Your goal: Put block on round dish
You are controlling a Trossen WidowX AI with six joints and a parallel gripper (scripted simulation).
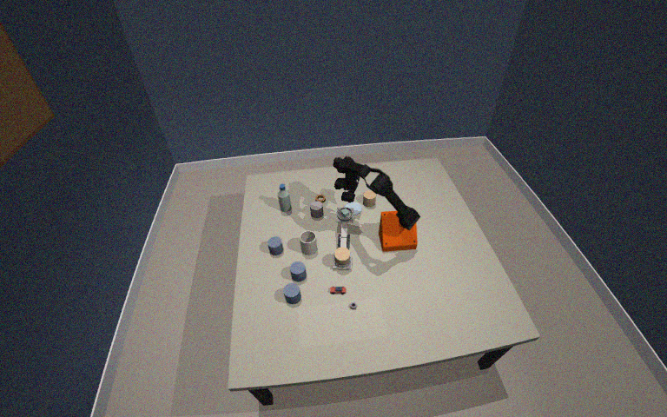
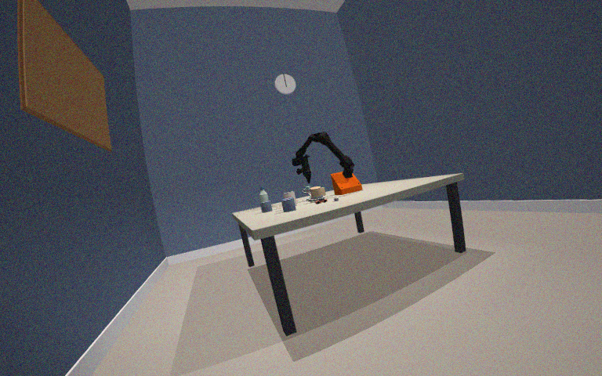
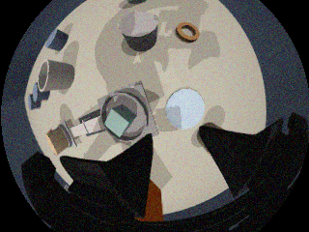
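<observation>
The pale green block is 6 cm to the left of my gripper tip, 4 cm below it and 3 cm ahead of it. Also, from my gripper tip: tan cup: 12 cm behind, 11 cm to the right, 9 cm below; then pale blue round dish: 12 cm below, 5 cm to the right, 2 cm behind; then grey cylinder: 18 cm ahead, 9 cm below, 1 cm to the right.
</observation>
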